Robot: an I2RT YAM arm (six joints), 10 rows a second.
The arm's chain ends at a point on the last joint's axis. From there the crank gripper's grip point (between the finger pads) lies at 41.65 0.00 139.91 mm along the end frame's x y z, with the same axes.
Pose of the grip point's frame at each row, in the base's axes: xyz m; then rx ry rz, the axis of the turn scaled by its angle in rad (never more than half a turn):
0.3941 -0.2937 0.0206 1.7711 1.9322 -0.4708
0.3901 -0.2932 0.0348 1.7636 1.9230 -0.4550
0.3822 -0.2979 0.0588 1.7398 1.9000 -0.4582
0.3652 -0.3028 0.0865 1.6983 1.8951 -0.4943
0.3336 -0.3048 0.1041 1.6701 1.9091 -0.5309
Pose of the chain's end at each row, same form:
0.3806 -0.2515 0.1597 1.7711 1.9322 -0.4708
0.3741 -0.2508 0.1736 1.7636 1.9230 -0.4550
0.3634 -0.2519 0.1961 1.7398 1.9000 -0.4582
0.3466 -0.2516 0.2219 1.6983 1.8951 -0.4943
0.3174 -0.2507 0.2387 1.6701 1.9091 -0.5309

